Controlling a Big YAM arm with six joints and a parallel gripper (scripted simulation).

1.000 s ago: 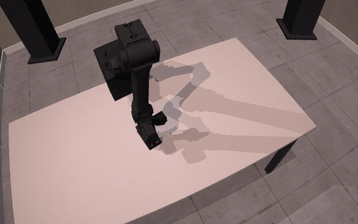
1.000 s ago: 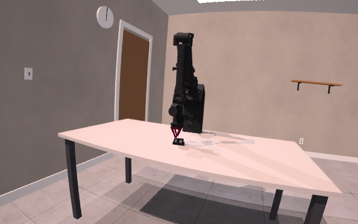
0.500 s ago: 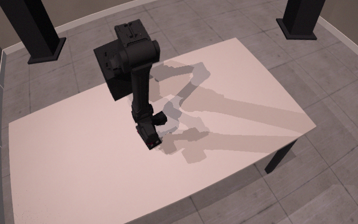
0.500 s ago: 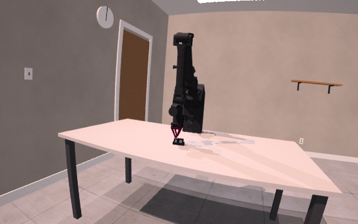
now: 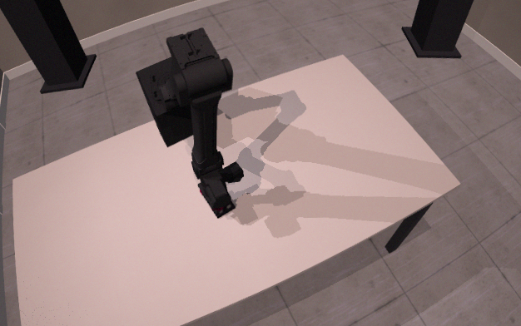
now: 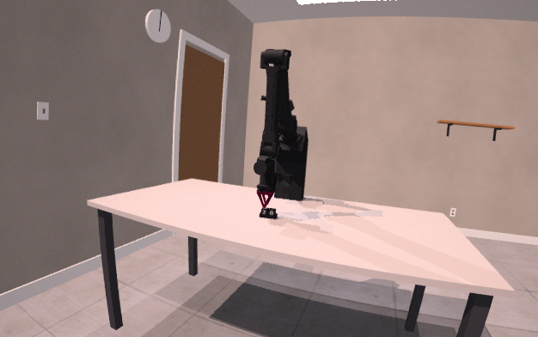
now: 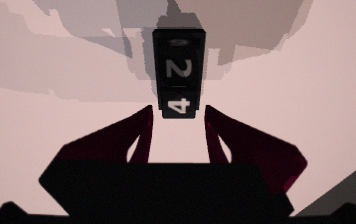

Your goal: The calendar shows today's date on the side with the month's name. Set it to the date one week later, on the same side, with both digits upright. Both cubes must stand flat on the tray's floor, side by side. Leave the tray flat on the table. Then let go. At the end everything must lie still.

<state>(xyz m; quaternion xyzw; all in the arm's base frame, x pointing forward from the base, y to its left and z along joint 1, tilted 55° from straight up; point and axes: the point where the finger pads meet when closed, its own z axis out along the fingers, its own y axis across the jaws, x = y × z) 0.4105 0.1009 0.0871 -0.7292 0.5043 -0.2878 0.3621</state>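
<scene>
Now: the black calendar block 30 mm below my hand. The rest, counted from my hand: black tray (10 mm behind, 10 mm to the left, 50 mm below).
</scene>
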